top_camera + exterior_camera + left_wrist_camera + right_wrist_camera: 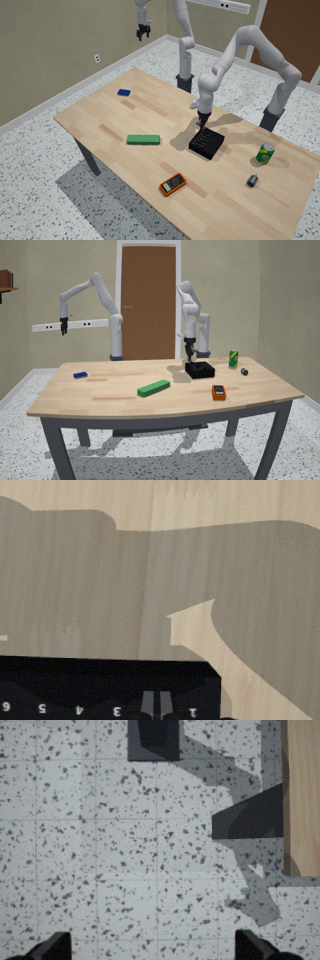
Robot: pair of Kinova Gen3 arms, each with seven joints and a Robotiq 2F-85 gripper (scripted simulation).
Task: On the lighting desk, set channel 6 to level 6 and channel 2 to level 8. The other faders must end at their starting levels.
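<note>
The channel 2 fader is 30 mm below my left hand and 20 mm to the left of it. Round my left hand: channel 1 fader 30 mm below, 20 mm to the left, 20 mm behind; then channel 4 fader 40 mm to the left, 40 mm ahead, 30 mm below; then channel 3 fader 60 mm to the left, 30 mm below, 20 mm ahead.
</note>
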